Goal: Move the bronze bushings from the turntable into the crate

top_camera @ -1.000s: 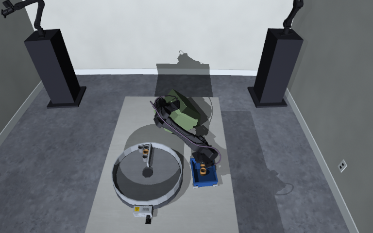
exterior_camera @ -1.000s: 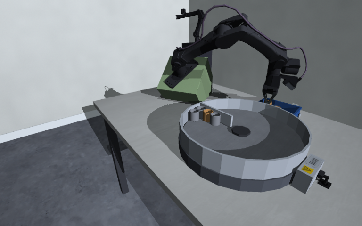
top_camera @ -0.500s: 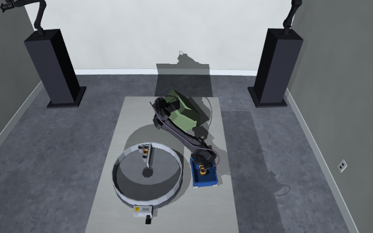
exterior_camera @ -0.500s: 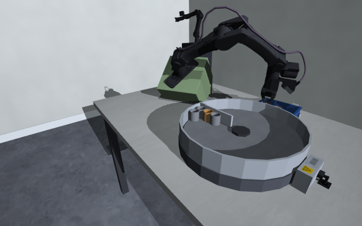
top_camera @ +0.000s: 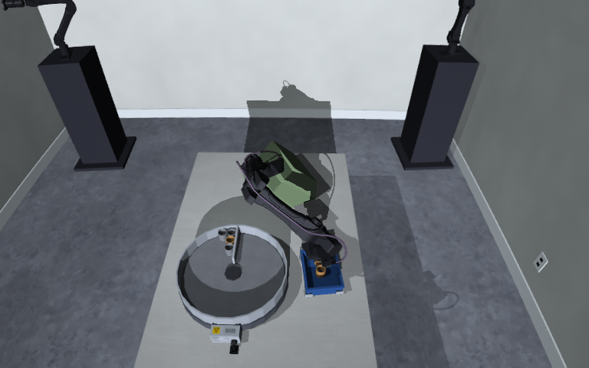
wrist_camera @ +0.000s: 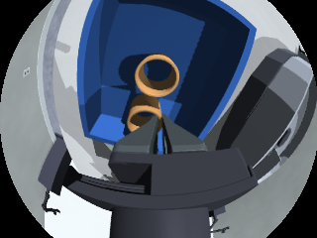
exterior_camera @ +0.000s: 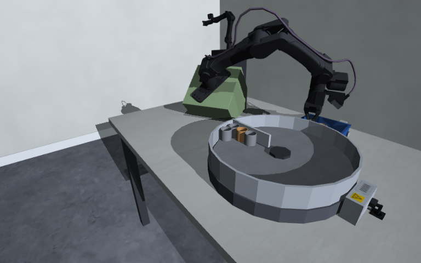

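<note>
Now: the blue crate 5 cm ahead of my hand, 2 cm to the left of it and 2 cm below it. The rest, counted from my hand: turntable (33 cm to the right, 5 cm ahead, 1 cm above).
</note>
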